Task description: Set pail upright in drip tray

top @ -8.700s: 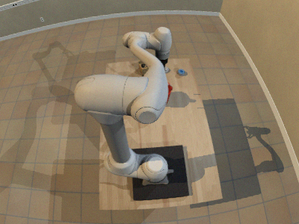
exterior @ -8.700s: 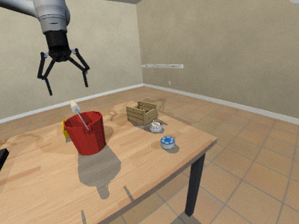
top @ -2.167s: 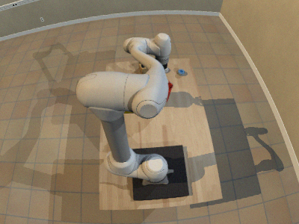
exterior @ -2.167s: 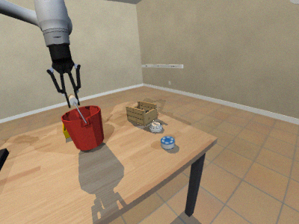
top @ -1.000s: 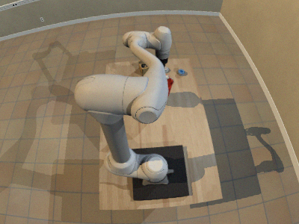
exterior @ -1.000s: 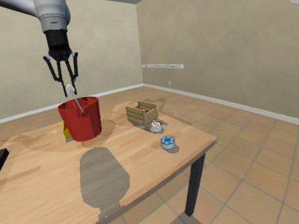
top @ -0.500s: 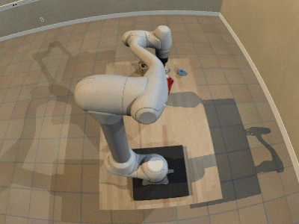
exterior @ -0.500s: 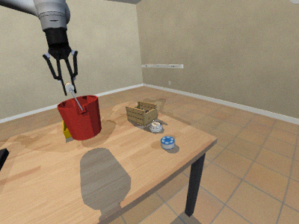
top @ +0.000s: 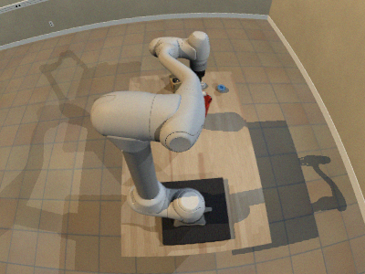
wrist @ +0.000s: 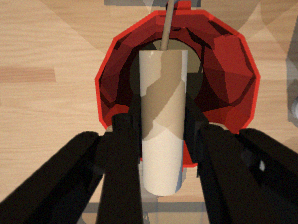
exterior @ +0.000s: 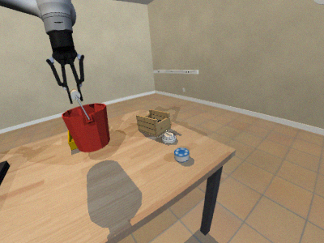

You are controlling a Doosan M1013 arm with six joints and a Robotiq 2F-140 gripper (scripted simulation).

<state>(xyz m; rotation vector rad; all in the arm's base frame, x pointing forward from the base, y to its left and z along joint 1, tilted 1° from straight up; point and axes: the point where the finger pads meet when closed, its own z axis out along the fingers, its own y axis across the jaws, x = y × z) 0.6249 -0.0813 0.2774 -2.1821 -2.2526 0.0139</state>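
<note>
Now: the white cylindrical grip 3 cm below my hand and 1 cm ahead of it. Also, from my hand: yellow drip tray (30 cm below, 28 cm to the left); then wooden crate (38 cm ahead, 27 cm below, 8 cm to the left); then red pail (9 cm below, 1 cm ahead).
</note>
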